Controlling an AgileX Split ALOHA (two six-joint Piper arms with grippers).
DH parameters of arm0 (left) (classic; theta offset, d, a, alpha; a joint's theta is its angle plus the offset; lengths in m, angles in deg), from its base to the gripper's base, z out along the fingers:
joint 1: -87.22 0.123 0 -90
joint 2: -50.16 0 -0.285 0
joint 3: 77.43 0 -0.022 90
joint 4: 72.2 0.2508 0 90
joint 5: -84.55 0 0.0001 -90
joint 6: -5.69 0.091 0 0
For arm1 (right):
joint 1: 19.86 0.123 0 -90
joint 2: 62.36 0 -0.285 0
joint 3: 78.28 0 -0.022 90
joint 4: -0.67 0.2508 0 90
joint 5: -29.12 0 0.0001 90
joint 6: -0.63 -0.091 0 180
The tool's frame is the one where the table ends.
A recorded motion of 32 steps. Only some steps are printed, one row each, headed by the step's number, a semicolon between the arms.
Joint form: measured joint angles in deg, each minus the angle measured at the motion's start. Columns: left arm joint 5, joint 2, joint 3, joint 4, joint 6, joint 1; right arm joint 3, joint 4, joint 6, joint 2, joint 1, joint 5.
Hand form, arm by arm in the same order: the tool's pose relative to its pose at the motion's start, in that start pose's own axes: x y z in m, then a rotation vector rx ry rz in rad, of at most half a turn. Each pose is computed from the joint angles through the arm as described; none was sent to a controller.
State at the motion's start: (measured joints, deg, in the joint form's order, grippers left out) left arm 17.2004 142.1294 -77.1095 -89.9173 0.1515 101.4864; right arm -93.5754 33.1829 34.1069 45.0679 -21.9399 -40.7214
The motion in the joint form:
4: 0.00 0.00 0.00 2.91 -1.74 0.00; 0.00 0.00 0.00 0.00 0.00 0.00
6: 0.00 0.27 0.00 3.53 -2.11 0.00; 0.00 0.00 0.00 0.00 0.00 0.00
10: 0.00 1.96 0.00 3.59 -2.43 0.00; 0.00 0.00 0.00 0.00 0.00 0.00
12: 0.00 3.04 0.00 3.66 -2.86 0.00; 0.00 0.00 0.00 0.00 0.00 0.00
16: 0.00 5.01 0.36 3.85 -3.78 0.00; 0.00 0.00 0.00 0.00 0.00 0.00
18: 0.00 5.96 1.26 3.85 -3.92 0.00; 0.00 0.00 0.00 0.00 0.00 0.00
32: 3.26 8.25 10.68 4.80 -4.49 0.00; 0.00 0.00 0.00 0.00 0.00 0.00
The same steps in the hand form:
4: -0.0005 0.0042 -0.0001 -0.0466 -0.0052 -0.0108; 0.0000 0.0000 0.0000 0.0000 0.0000 0.0000
6: -0.0011 0.0055 0.0014 -0.0575 -0.0021 -0.0143; 0.0000 0.0000 0.0000 0.0000 0.0000 0.0000
10: -0.0042 0.0079 0.0114 -0.0649 0.0254 -0.0269; 0.0000 0.0000 0.0000 0.0000 0.0000 0.0000
12: -0.0060 0.0095 0.0178 -0.0703 0.0428 -0.0387; 0.0000 0.0000 0.0000 0.0000 0.0000 0.0000
16: -0.0080 0.0133 0.0309 -0.0829 0.0802 -0.0636; 0.0000 0.0000 0.0000 0.0000 0.0000 0.0000
18: -0.0065 0.0163 0.0398 -0.0903 0.1105 -0.0741; 0.0000 0.0000 0.0000 0.0000 0.0000 0.0000
32: 0.0197 0.0375 0.0846 -0.1459 0.2446 -0.1232; 0.0000 0.0000 0.0000 0.0000 0.0000 0.0000

